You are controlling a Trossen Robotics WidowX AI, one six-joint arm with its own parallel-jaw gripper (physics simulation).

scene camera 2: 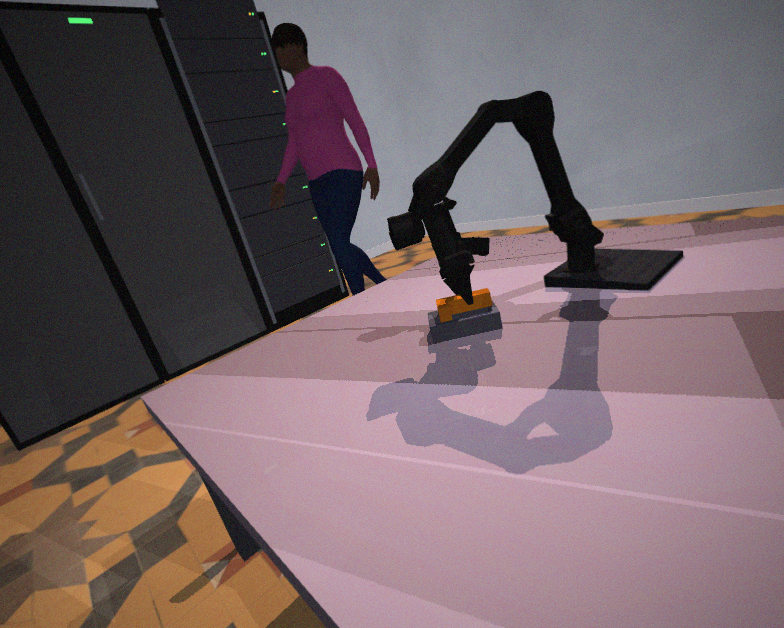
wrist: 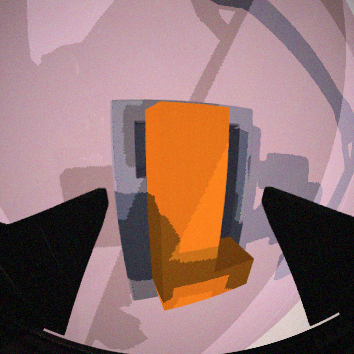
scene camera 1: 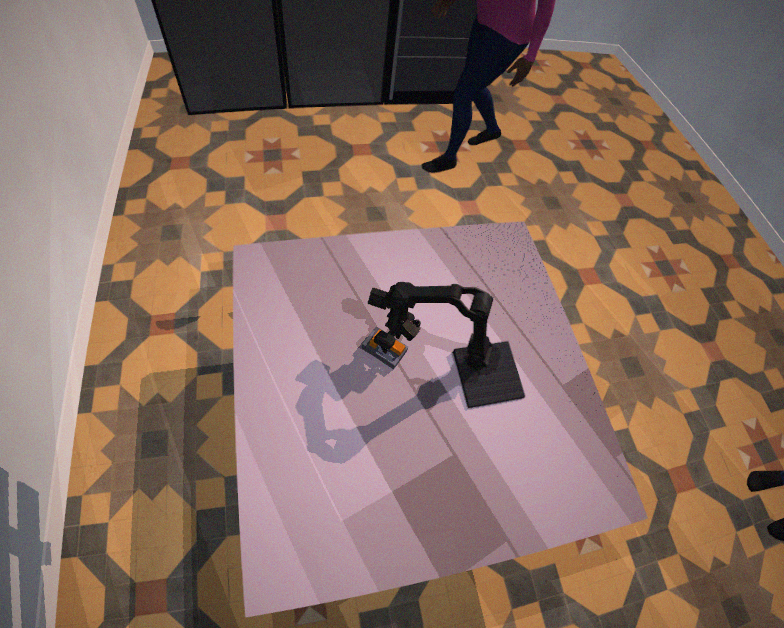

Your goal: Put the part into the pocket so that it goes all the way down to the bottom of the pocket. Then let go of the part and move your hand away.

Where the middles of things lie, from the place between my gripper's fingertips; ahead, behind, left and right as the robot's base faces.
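Orange L-shaped part (scene camera 2: 448,306): 10 mm to the right of my hand and 10 mm ahead of it. Grey pocket block (wrist: 127,116): 30 mm below my hand, 20 mm ahead of it and 10 mm to the right of it.
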